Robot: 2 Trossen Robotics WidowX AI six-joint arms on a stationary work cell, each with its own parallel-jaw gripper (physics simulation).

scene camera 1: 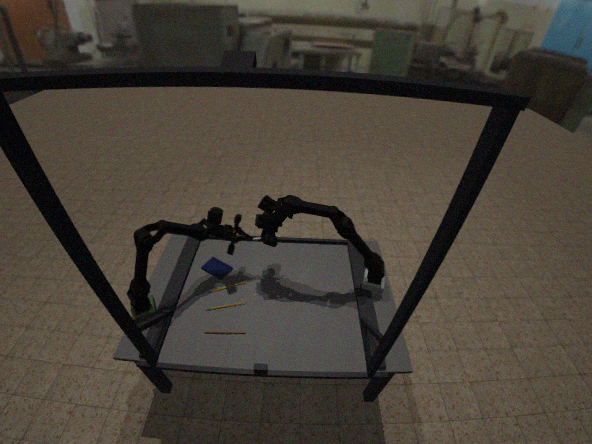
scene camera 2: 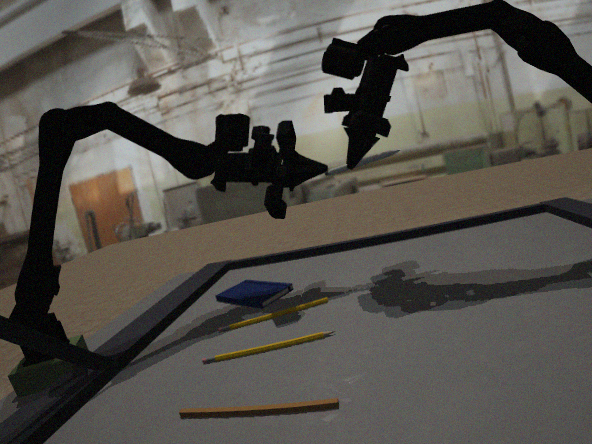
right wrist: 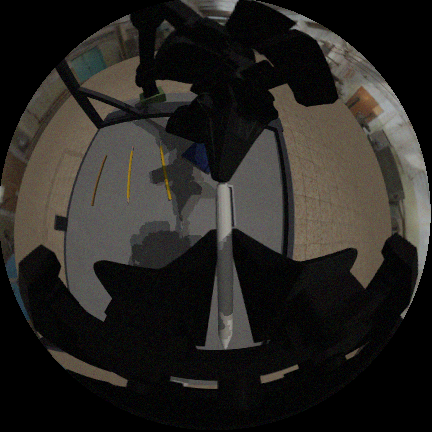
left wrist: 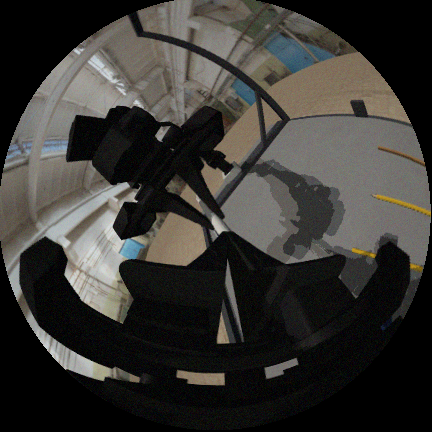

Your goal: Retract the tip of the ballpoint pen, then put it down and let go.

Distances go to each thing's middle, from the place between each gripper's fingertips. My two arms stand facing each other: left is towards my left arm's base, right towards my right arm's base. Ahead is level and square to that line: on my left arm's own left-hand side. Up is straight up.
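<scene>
The blue notebook (scene camera 2: pixel 258 294) is 200 mm below my right hand, and measured from that same hand it is also 230 mm to the left and 20 mm ahead.
My left hand, for its part, is 2 cm short of the blue notebook and 19 cm to the right of it, at 21 cm above it.
</scene>
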